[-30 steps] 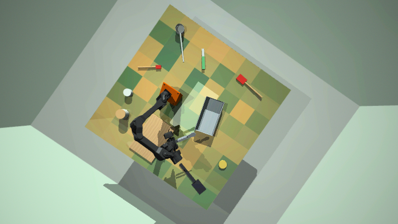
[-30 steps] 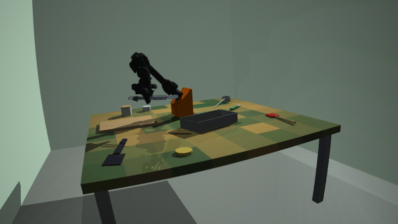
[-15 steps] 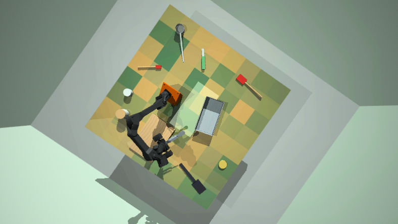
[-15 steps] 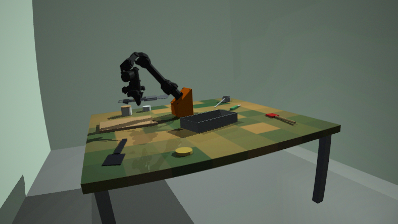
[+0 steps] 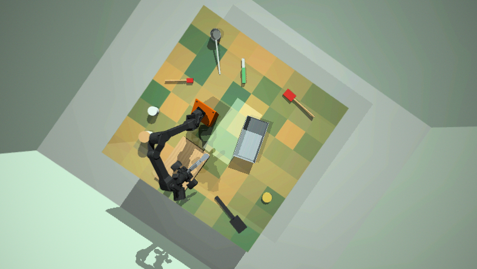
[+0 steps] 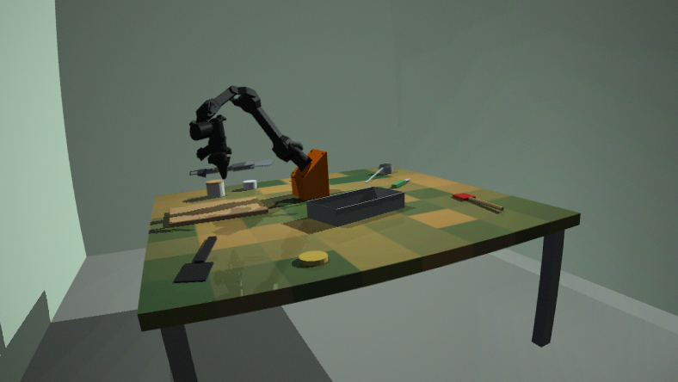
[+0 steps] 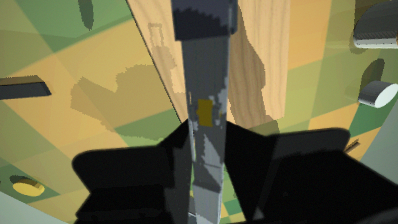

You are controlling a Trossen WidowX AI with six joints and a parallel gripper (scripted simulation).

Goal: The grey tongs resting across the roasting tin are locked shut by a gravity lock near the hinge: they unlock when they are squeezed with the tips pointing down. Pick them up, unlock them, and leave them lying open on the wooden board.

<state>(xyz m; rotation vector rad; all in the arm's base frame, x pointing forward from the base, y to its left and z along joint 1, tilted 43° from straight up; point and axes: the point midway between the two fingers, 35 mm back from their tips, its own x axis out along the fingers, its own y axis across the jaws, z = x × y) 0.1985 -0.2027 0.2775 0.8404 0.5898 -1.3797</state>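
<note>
The wooden board lies 13 cm below my gripper tip, 6 cm behind it and 5 cm to the right of it. Also, from my gripper tip: tan-lidded jar (39 cm behind, 10 cm below, 6 cm to the right); then black spatula (45 cm ahead, 13 cm below, 8 cm to the right); then roasting tin (43 cm to the left, 17 cm ahead, 11 cm below).
</note>
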